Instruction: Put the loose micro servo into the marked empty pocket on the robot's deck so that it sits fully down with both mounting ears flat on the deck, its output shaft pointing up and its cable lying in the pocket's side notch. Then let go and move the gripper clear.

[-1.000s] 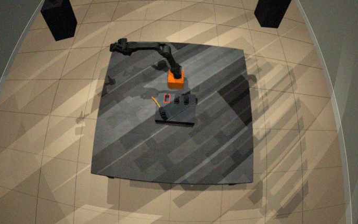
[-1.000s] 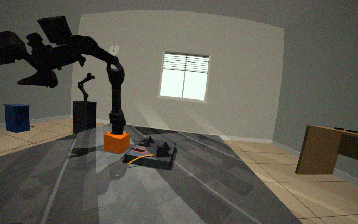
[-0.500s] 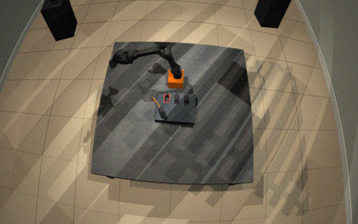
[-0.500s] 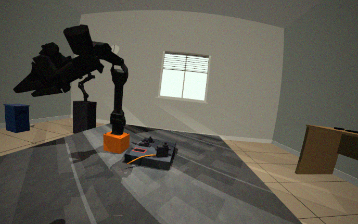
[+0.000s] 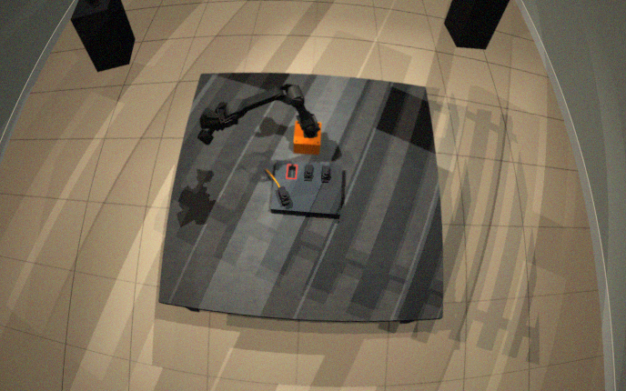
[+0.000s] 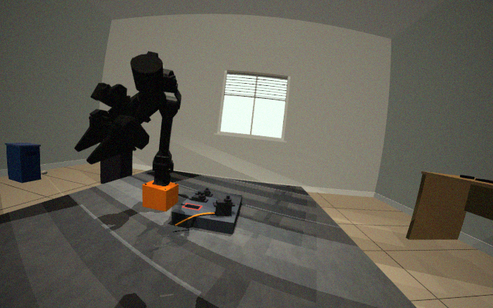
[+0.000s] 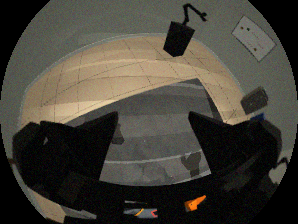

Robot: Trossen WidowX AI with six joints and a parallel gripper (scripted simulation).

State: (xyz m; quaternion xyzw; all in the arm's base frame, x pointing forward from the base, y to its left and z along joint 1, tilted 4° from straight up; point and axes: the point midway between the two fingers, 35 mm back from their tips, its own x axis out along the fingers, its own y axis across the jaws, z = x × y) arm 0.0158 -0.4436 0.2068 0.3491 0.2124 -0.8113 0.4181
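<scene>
The dark grey deck lies 410 mm to the left of my gripper tip, 280 mm ahead of it and 260 mm below it.
</scene>
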